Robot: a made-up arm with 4 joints.
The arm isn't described. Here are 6 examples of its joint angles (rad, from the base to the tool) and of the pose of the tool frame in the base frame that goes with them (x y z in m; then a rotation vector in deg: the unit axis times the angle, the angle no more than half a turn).
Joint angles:
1: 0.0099 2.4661 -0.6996 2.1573
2: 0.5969 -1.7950 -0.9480 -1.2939
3: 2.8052 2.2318 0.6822 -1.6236
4: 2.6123 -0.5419 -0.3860 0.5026
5: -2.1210 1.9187 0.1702 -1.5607
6: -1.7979 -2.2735 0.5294 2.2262
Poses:
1: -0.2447 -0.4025 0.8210 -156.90 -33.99 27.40
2: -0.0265 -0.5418 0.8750 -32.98 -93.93 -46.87
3: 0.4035 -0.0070 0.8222 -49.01 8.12 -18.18
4: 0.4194 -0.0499 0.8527 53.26 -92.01 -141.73
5: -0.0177 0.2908 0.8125 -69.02 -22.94 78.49
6: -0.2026 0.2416 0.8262 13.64 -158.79 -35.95
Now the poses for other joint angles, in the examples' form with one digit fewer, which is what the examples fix.
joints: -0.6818 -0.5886 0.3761 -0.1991
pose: -0.444 -0.142 0.840 50.6 72.3 41.4
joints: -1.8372 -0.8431 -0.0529 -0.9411
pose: -0.193 0.286 0.869 119.8 38.4 18.2
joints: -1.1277 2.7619 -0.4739 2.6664
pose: -0.356 0.004 0.812 -134.0 68.7 65.5
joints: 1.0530 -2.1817 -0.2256 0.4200
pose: 0.121 -0.542 0.849 -97.8 -93.3 -91.9
